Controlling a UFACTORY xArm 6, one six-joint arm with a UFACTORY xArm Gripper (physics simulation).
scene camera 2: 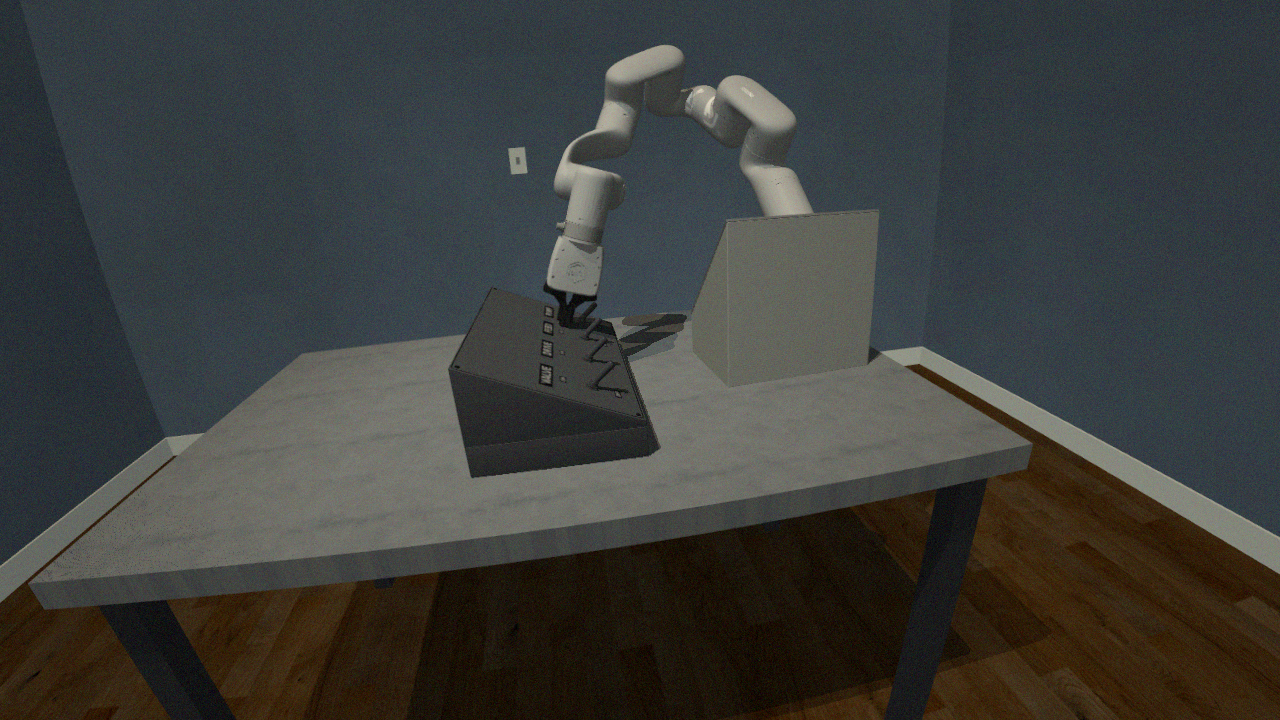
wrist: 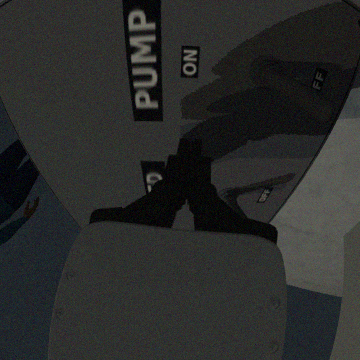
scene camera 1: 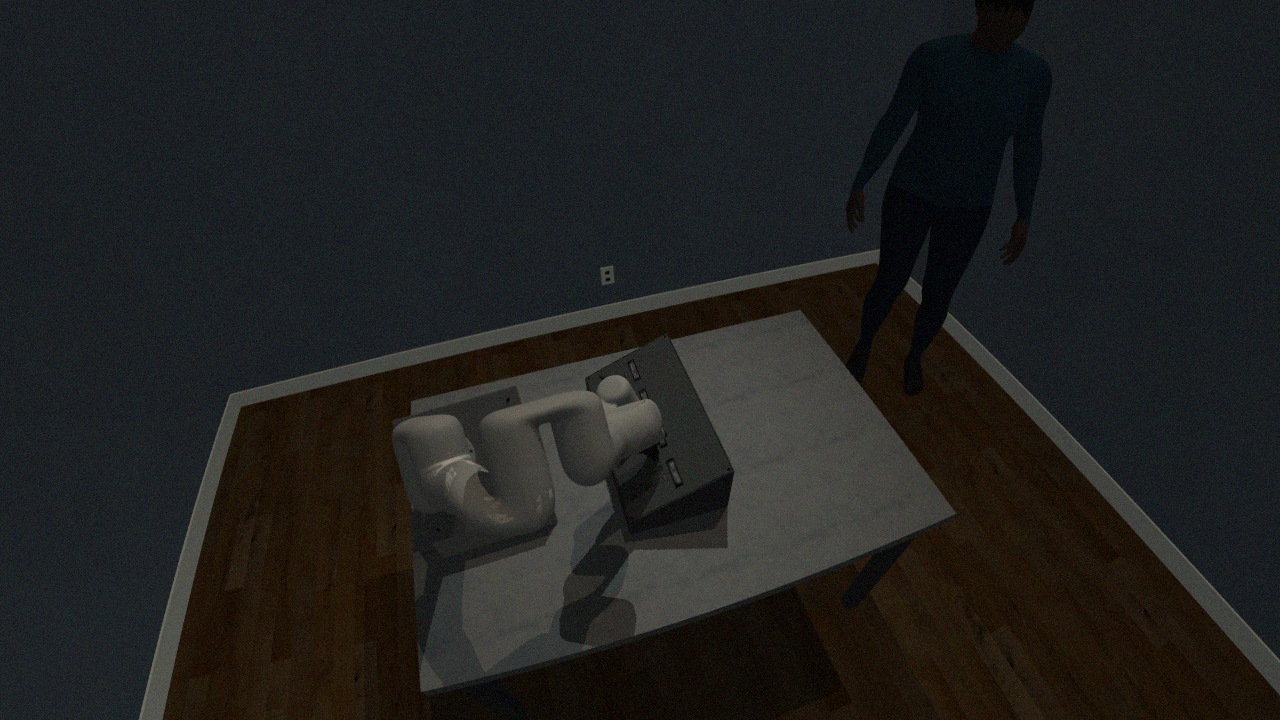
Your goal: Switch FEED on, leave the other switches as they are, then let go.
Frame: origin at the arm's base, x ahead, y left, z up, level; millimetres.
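Where they show: gripper, between the fingertips: (scene camera 2: 563, 325) (wrist: 190, 153) (scene camera 1: 654, 455); arm's base, origin of its link: (scene camera 2: 804, 252).
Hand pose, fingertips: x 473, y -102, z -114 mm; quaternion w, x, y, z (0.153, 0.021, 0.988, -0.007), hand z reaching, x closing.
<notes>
Things, the pixels of their centre, and the offset from my fingertips. "spot": a spot on its surface instead. Level surfaces: height alone.
- dark sloped switch panel, middle of its body: (wrist: 176, 187) (scene camera 2: 549, 367) (scene camera 1: 654, 430) dx +44, dy +107, dz -45 mm
- FEED label, middle of its body: (wrist: 155, 191) (scene camera 2: 548, 328) dx +33, dy +48, dz +12 mm
- FEED lever, a spot on its surface: (wrist: 252, 207) spot: dx -62, dy +82, dz -30 mm
- PUMP label, middle of its body: (wrist: 143, 61) (scene camera 2: 549, 311) (scene camera 1: 674, 472) dx +21, dy -72, dz +12 mm
- PUMP lever, middle of its body: (wrist: 295, 90) (scene camera 2: 588, 311) dx -61, dy -63, dz +4 mm
- grey table, height of its surface: dz -106 mm
The dark sloped switch panel (scene camera 1: 689, 420) (scene camera 2: 501, 340) (wrist: 75, 125) bears several levers. The FEED label (wrist: 154, 177) is partly covered by my gripper, and the ON mark beside it is hidden. The FEED lever (scene camera 2: 593, 327) (wrist: 252, 207) leans to its OFF mark (wrist: 265, 194), right of my fingers in the wrist view. The PUMP label (wrist: 146, 65) shows above; the PUMP lever (scene camera 2: 588, 310) also leans to the OFF side. My gripper (scene camera 2: 566, 322) (wrist: 190, 153) is shut and empty, its tips low over the panel between the label column and the levers. Contact with the panel cannot be told.
The panel stands on the grey table (scene camera 1: 787, 429) (scene camera 2: 340, 483). A large pale wedge-shaped block (scene camera 2: 796, 295) stands by the arm's base, to the right of the panel in scene camera 2. A person (scene camera 1: 962, 134) stands beyond the table's far right corner in scene camera 1.
</notes>
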